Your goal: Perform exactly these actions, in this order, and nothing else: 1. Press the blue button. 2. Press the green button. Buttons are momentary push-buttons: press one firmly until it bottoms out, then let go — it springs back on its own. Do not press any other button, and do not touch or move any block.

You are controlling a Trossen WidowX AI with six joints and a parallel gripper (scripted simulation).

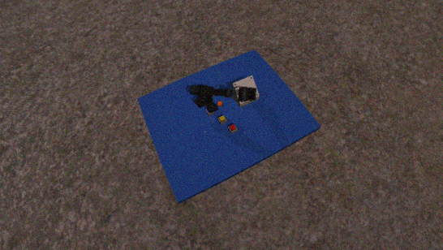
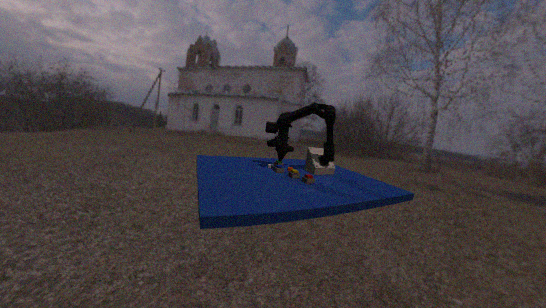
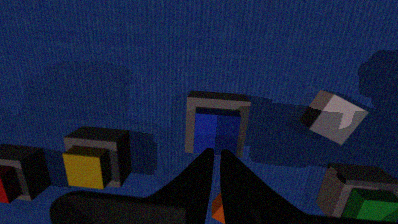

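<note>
The blue button lies 30 mm below my gripper tip. From my gripper tip the other things lie so: white-grey block (10 mm ahead, 100 mm to the right, 50 mm below); yellow button (40 mm behind, 110 mm to the left, 30 mm below); orange block (90 mm behind, 20 mm to the right, 50 mm below).
</note>
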